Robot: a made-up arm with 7 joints.
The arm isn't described. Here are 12 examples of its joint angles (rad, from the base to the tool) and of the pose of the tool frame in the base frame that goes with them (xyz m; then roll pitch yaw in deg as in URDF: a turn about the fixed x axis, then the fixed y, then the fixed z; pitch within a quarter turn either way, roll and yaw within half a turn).
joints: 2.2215 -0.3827 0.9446 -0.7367 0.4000 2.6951 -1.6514
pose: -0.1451 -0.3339 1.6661 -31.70 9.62 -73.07
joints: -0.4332 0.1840 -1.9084 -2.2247 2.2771 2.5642 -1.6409
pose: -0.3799 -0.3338 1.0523 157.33 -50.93 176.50
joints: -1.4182 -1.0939 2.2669 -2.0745 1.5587 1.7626 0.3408
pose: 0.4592 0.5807 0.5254 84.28 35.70 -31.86
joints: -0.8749 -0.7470 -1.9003 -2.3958 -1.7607 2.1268 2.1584
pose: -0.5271 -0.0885 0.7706 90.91 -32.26 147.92
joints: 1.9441 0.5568 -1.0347 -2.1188 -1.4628 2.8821 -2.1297
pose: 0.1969 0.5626 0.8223 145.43 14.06 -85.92
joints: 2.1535 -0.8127 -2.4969 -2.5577 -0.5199 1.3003 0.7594
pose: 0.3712 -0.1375 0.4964 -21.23 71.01 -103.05
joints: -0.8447 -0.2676 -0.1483 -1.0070 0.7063 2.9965 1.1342
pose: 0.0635 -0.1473 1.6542 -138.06 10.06 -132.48
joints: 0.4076 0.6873 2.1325 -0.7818 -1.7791 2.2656 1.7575
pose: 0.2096 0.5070 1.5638 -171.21 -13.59 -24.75
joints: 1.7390 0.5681 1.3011 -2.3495 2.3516 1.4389 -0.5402
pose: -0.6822 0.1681 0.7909 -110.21 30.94 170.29
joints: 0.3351 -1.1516 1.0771 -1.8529 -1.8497 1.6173 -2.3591
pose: -0.4621 0.4919 1.1791 -90.53 22.00 -50.59
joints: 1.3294 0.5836 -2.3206 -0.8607 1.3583 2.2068 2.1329
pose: 0.2708 0.2014 1.6279 -170.40 49.02 -78.77
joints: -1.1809 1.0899 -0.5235 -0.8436 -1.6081 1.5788 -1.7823
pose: 0.1807 -0.9620 0.7635 -132.95 49.78 137.97
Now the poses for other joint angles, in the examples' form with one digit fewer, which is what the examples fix.
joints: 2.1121 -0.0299 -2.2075 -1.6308 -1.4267 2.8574 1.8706
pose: 0.525 -0.048 1.289 164.0 -63.9 -97.1
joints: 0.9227 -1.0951 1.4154 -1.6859 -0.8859 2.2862 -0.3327
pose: -0.853 0.050 1.024 -23.0 28.5 163.5
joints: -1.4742 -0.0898 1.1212 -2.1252 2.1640 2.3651 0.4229
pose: 0.566 -0.210 1.051 172.4 64.1 -81.7
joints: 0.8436 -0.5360 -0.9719 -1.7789 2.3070 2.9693 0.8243
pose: 0.325 -0.281 1.281 -33.7 62.1 57.4
